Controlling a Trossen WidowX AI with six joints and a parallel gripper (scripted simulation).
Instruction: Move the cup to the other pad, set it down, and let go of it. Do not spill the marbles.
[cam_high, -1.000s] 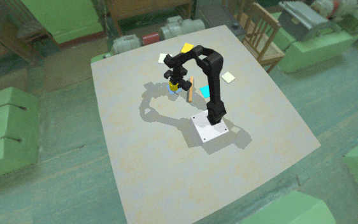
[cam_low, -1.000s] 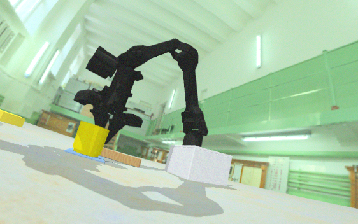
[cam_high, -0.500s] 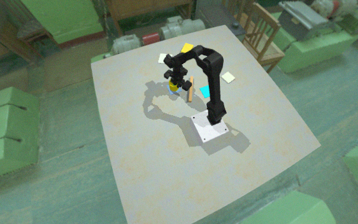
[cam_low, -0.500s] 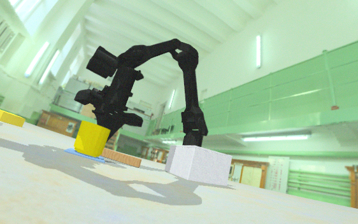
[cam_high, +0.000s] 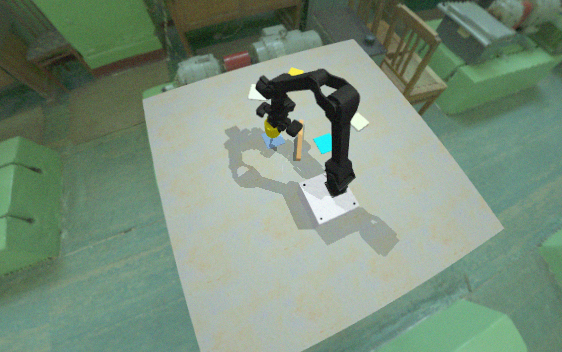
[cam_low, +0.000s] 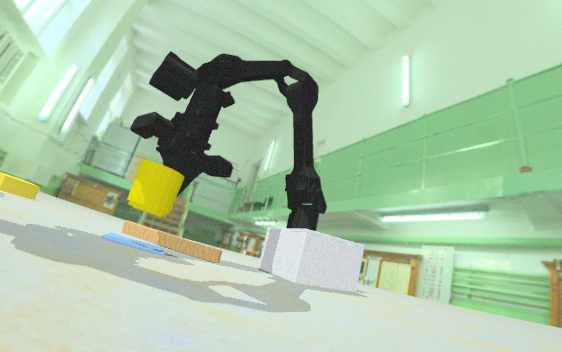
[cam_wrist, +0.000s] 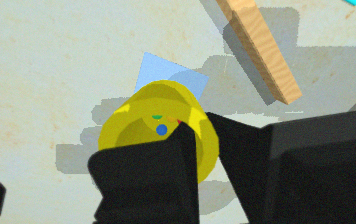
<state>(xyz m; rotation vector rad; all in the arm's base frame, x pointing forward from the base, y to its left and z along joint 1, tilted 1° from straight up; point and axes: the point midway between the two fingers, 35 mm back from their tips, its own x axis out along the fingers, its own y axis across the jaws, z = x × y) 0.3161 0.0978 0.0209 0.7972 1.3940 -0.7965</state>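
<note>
Now: gripper tip 20 cm to the left of the cyan pad, 9 cm past it and 9 cm above it. Round my gripper tip: yellow cup (2 cm to the left, 2 cm ahead); wooden bar (9 cm to the right, 8 cm below, 3 cm behind); light blue pad (9 cm below, 3 cm ahead, 2 cm to the left).
</note>
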